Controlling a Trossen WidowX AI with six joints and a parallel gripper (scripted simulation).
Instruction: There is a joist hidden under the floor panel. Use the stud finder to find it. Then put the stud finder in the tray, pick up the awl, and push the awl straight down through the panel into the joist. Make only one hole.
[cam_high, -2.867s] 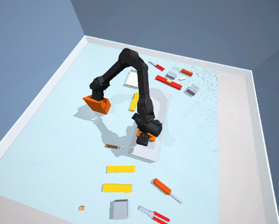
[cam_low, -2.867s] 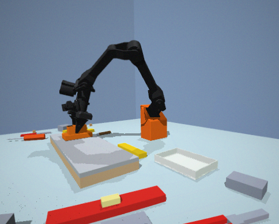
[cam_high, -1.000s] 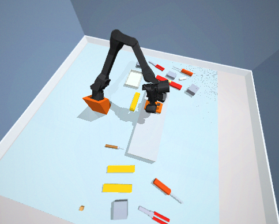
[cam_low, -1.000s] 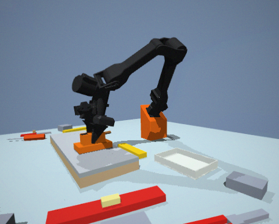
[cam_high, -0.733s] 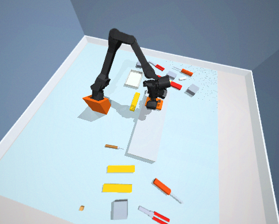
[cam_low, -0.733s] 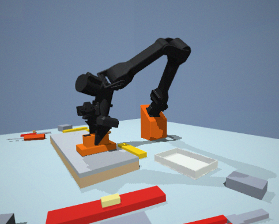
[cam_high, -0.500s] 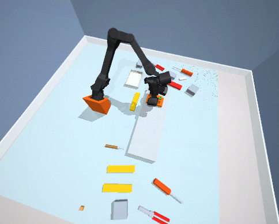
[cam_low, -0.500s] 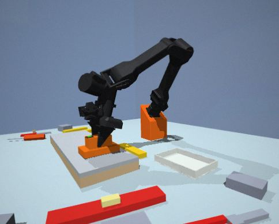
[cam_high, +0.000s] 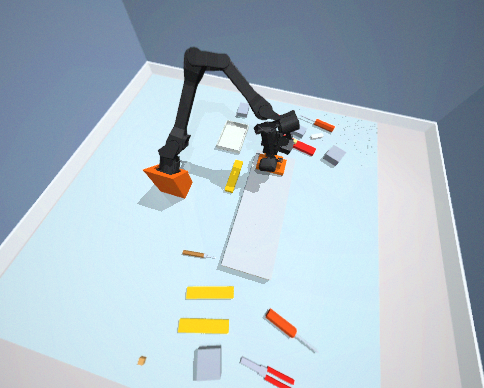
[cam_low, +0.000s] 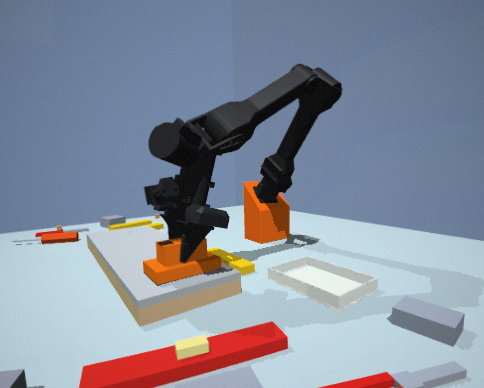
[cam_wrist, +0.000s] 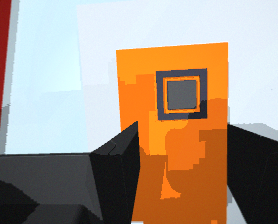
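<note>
Now: the white tray 240 mm behind my gripper tip, 110 mm to the left of it and 50 mm below it. The rest, counted from my gripper tip: brown-handled awl: 450 mm to the right, 130 mm behind, 60 mm below; red level: 190 mm to the left, 50 mm below, 50 mm ahead; orange stud finder: 20 mm above, 10 mm ahead.
</note>
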